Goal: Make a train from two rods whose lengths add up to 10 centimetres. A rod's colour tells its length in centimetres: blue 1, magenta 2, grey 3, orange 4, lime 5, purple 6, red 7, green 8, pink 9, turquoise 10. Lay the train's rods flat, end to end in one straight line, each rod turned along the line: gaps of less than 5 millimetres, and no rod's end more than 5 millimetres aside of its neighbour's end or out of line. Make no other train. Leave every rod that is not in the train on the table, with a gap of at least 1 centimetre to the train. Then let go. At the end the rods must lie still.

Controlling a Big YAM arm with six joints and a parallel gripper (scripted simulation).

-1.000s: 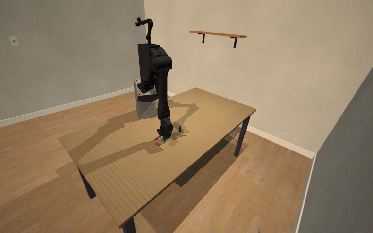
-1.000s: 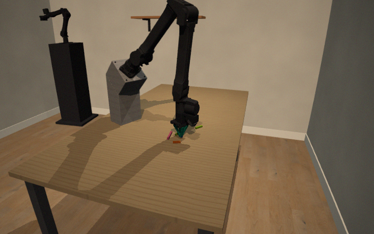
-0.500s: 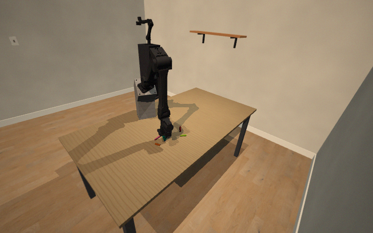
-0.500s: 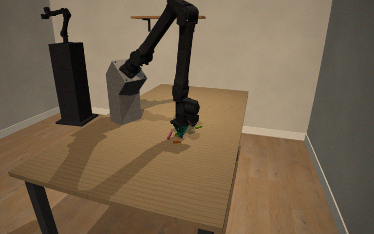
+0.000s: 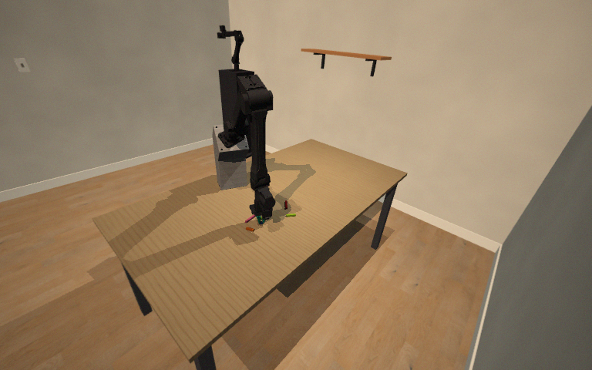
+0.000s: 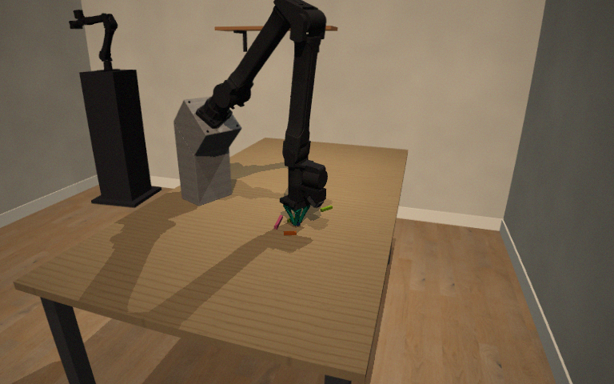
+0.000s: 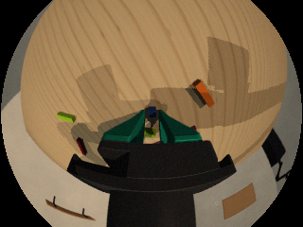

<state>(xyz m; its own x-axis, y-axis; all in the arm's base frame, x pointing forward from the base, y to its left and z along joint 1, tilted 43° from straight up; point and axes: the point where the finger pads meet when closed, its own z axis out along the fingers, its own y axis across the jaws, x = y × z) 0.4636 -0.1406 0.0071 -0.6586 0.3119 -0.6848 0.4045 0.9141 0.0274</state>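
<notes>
The blue rod lies 10 mm below my hand. The rest, counted from my hand: pink rod 60 mm behind, 10 mm below; orange rod 70 mm to the right, 10 mm below, 10 mm behind; red rod 210 mm to the left, 10 mm below.
</notes>
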